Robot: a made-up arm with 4 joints. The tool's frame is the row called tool.
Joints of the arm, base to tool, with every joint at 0 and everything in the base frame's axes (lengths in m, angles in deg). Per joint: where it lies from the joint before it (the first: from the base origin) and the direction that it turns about. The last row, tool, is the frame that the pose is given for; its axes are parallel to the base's.
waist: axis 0 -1 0 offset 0 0 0.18
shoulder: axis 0 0 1 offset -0.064 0.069 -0.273
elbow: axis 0 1 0 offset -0.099 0.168 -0.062
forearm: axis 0 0 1 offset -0.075 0.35 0.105
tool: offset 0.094 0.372 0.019
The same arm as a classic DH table. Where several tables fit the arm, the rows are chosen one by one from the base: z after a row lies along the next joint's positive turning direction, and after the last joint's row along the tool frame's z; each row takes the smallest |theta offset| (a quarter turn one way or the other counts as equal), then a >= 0, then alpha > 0; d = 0 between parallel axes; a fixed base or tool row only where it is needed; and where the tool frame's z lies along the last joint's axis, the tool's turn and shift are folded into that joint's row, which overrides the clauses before.
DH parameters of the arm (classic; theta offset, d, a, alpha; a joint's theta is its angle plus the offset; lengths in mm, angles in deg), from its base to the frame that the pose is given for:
base (fixed): 0 180 0 90
waist: 0 -69 -64 -90
shoulder: 0 -335 -99 -90
elbow: 0 518 -75 90
forearm: 75.82 0 383.7 0
tool (fixed): -75.82 124 0 0

